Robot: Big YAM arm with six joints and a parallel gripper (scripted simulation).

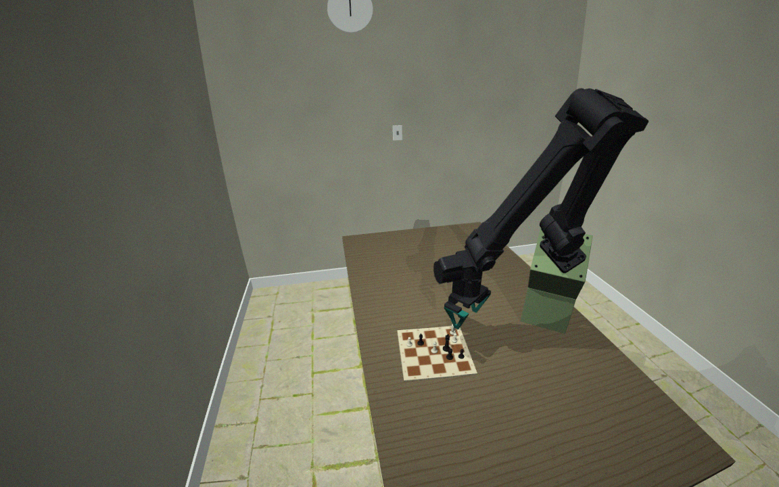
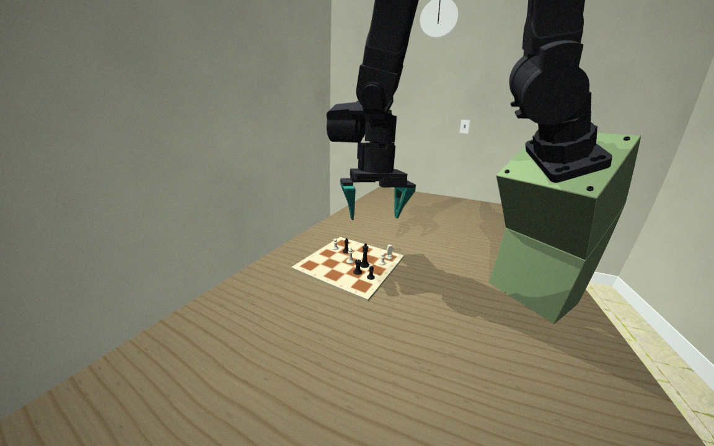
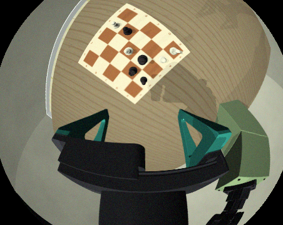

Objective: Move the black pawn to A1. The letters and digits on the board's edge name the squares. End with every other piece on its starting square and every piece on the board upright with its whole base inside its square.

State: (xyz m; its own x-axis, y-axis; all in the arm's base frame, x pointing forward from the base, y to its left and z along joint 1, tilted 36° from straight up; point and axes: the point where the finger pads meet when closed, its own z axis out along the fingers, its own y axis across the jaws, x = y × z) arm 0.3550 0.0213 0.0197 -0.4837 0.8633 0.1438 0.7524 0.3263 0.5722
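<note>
The black pawn lies 14 cm below my hand. The rest, counted from my hand: chessboard (16 cm below, 7 cm ahead, 5 cm to the right); then white chess piece (14 cm below, 7 cm ahead, 5 cm to the right).
</note>
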